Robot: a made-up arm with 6 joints. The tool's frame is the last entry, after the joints. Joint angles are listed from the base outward. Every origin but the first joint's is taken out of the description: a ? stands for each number. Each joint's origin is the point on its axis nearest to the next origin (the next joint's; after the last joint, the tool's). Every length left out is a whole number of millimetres.
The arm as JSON. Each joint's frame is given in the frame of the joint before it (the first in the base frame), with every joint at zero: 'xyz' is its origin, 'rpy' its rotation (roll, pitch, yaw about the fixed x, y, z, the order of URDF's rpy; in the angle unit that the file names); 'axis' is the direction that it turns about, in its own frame. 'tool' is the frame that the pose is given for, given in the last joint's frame.
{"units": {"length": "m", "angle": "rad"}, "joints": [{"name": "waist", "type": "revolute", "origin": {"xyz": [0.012, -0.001, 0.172], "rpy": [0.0, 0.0, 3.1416]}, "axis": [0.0, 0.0, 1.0]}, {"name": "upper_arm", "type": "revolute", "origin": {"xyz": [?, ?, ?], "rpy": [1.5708, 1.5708, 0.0]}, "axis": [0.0, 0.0, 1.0]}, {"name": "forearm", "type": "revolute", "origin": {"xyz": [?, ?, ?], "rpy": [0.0, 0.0, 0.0]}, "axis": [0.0, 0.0, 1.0]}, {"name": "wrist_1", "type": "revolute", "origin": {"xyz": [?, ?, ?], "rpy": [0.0, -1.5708, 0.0]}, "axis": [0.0, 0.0, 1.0]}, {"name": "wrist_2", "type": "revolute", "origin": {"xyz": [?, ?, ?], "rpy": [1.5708, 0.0, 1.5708]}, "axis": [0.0, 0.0, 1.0]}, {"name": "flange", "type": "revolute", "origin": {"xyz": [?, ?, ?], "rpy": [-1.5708, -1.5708, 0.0]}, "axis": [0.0, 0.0, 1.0]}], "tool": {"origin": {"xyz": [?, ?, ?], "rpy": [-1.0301, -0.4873, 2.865]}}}
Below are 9 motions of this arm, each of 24 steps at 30 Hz.
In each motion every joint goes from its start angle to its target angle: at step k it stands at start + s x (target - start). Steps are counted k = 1, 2, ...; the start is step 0. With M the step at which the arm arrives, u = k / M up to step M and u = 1 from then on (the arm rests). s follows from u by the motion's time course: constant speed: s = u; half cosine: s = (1 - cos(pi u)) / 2; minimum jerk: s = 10 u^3 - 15 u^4 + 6 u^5.
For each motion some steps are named. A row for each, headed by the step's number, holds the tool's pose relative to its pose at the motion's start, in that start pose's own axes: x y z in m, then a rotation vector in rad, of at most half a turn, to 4 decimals.
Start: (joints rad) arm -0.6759 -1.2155 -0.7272 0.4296 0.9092 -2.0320
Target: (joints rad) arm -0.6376 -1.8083 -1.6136 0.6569 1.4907 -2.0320
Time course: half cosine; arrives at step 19
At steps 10, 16, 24:
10: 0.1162 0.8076 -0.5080 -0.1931 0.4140 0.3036
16: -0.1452 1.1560 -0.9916 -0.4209 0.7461 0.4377
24: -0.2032 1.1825 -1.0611 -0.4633 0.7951 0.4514

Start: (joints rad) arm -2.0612 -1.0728 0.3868 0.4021 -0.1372 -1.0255
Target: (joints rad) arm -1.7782 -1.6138 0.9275 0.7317 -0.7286 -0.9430
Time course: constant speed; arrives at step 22
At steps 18, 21, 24:
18: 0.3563 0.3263 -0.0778 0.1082 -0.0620 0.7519
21: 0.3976 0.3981 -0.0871 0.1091 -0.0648 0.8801
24: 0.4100 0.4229 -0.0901 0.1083 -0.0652 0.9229

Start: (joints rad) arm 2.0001 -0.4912 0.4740 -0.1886 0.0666 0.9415
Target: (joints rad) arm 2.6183 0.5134 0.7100 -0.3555 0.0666 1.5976
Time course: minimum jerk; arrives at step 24
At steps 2, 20, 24:
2: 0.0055 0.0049 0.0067 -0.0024 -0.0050 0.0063
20: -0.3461 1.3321 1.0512 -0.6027 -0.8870 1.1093
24: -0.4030 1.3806 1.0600 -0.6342 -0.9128 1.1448

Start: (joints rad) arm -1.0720 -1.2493 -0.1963 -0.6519 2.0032 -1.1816
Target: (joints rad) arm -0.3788 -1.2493 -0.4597 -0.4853 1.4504 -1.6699
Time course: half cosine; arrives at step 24
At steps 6, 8, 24:
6: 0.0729 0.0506 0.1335 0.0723 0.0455 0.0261
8: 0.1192 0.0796 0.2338 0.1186 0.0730 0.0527
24: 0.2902 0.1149 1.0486 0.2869 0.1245 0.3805

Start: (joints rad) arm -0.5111 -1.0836 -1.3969 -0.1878 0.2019 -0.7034
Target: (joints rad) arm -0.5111 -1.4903 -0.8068 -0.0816 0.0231 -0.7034
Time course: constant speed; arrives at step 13
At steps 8, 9, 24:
8: 0.0345 -0.1309 0.0878 0.0479 -0.0467 0.0092
9: 0.0398 -0.1451 0.0965 0.0533 -0.0529 0.0110
24: 0.0627 -0.1964 0.1267 0.0730 -0.0779 0.0201

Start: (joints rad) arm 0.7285 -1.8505 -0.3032 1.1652 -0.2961 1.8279
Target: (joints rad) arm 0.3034 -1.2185 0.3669 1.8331 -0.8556 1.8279
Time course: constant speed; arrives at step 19
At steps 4, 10, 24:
4: 0.1405 0.0648 -0.3804 0.2866 0.0748 0.0196
10: 0.2019 0.3013 -0.9582 0.6767 0.2777 -0.0426
24: -0.1147 0.8020 -1.6727 1.0588 0.7701 -0.3355

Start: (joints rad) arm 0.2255 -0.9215 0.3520 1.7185 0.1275 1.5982
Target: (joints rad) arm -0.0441 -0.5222 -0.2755 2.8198 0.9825 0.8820
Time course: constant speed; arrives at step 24
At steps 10, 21, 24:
10: 0.1248 0.0498 -0.0017 -0.2746 0.0133 0.3933
21: 0.2144 0.1377 -0.0345 -0.7266 -0.1418 0.7257
24: 0.2281 0.1640 -0.0505 -0.8597 -0.2237 0.7862

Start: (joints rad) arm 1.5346 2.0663 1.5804 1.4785 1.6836 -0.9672
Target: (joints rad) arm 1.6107 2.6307 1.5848 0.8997 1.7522 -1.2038
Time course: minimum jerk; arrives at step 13
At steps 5, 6, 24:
5: 0.1444 0.1336 0.1068 -0.0934 -0.1510 0.1049
6: 0.2014 0.1988 0.1661 -0.1369 -0.2291 0.1436
24: 0.3546 0.4712 0.4630 -0.3012 -0.5946 0.2259

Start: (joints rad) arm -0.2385 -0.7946 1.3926 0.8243 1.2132 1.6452
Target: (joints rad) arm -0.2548 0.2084 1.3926 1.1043 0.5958 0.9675
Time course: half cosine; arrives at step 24
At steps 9, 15, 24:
9: 0.1535 -0.3638 -0.1241 0.0425 -0.0115 0.0266
15: 0.4741 -0.7102 -0.3403 0.1639 0.0137 0.0628
24: 0.8110 -0.8698 -0.5454 0.3005 0.0880 0.1151

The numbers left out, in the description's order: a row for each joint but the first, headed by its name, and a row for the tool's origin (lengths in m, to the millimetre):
upper_arm: -0.027 -0.062 0.0
forearm: -0.635 -0.03 0.0
wrist_1: -1.037 -0.015 0.0
wrist_2: 0.054 -0.002 0.0
flange: -0.003 0.106 0.0
tool: 0.021 0.015 0.0

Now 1 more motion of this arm.
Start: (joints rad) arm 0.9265 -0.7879 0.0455 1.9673 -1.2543 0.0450
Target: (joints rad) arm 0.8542 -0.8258 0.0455 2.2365 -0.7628 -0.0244
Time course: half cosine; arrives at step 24
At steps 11, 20, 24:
11: -0.0248 0.0397 0.0158 -0.2173 -0.1003 0.0866
20: -0.0581 0.0916 0.0283 -0.4553 -0.2391 0.1791
24: -0.0630 0.0990 0.0295 -0.4862 -0.2597 0.1910

